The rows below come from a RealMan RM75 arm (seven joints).
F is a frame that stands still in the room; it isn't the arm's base.
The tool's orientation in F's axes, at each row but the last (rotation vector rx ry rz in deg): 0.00, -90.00, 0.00; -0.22, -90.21, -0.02; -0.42, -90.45, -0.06; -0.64, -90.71, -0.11; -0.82, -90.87, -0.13; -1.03, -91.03, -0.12; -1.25, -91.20, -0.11; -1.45, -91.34, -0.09; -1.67, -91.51, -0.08; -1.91, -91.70, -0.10; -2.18, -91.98, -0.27
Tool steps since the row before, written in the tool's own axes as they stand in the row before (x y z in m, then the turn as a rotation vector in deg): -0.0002, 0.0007, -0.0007, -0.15, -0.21, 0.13; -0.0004, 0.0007, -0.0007, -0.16, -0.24, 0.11; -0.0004, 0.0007, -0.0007, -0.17, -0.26, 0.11; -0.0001, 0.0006, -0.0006, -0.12, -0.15, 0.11; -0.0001, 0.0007, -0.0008, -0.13, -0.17, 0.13; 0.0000, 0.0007, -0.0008, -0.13, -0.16, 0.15; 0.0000, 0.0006, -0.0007, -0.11, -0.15, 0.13; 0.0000, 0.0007, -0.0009, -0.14, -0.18, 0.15; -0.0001, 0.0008, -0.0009, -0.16, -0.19, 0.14; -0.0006, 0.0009, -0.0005, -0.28, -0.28, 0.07; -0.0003, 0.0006, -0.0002, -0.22, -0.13, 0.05
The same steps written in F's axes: 0.0007, 0.0007, -0.0002, -0.13, -0.21, -0.15; 0.0007, 0.0007, -0.0004, -0.11, -0.24, -0.16; 0.0007, 0.0007, -0.0004, -0.11, -0.26, -0.17; 0.0006, 0.0006, -0.0001, -0.11, -0.15, -0.12; 0.0008, 0.0007, -0.0001, -0.13, -0.17, -0.13; 0.0008, 0.0007, 0.0000, -0.15, -0.16, -0.13; 0.0007, 0.0006, 0.0000, -0.13, -0.15, -0.11; 0.0009, 0.0007, 0.0000, -0.15, -0.18, -0.14; 0.0009, 0.0008, -0.0001, -0.14, -0.19, -0.16; 0.0005, 0.0009, -0.0006, -0.07, -0.28, -0.28; 0.0002, 0.0006, -0.0003, -0.05, -0.13, -0.22
